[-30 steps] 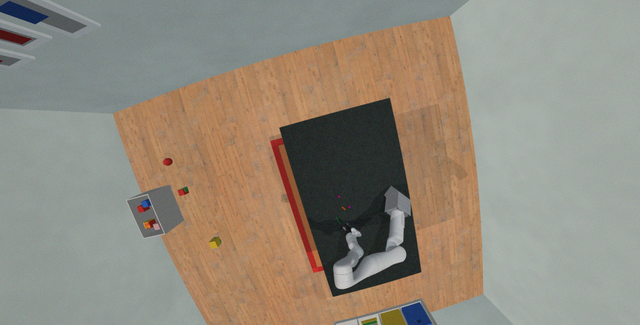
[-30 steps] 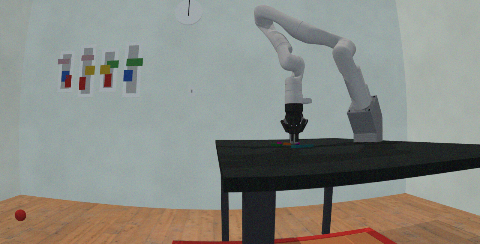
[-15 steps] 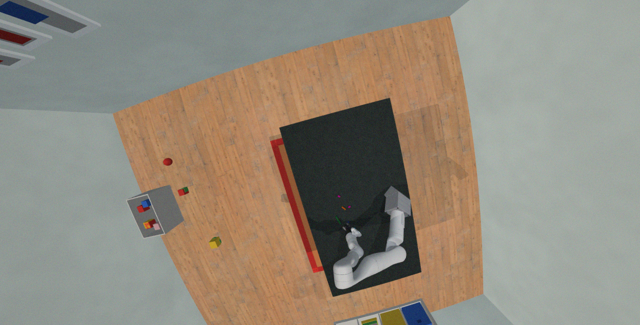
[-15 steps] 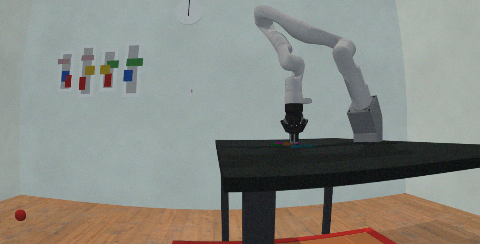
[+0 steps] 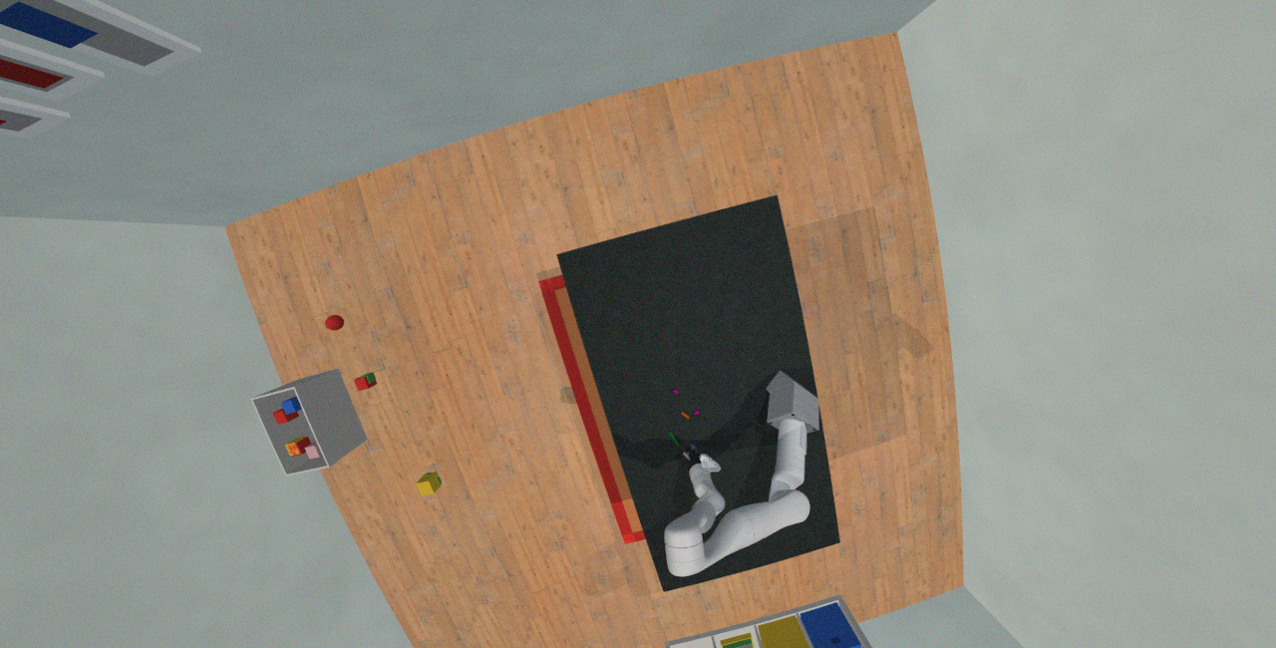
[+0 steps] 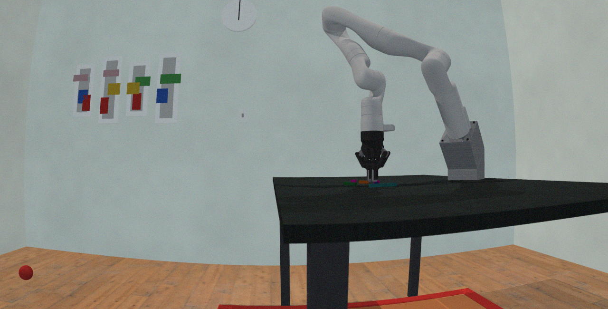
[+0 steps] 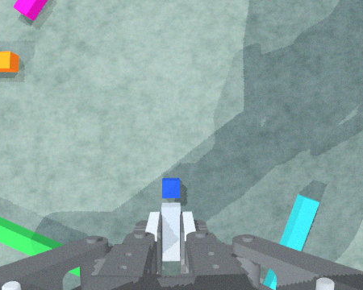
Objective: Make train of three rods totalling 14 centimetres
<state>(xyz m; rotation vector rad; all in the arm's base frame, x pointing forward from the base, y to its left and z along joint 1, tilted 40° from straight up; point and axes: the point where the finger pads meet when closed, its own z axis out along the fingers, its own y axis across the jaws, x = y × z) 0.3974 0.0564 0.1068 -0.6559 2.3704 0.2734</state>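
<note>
Right now my hand is 10 mm above the grey rod. Round my hand: green rod 60 mm to the right, 60 mm ahead, 30 mm below; then turquoise rod 70 mm to the left, 30 mm below, 20 mm behind; then small blue rod 30 mm below, 20 mm behind, 10 mm to the right.
</note>
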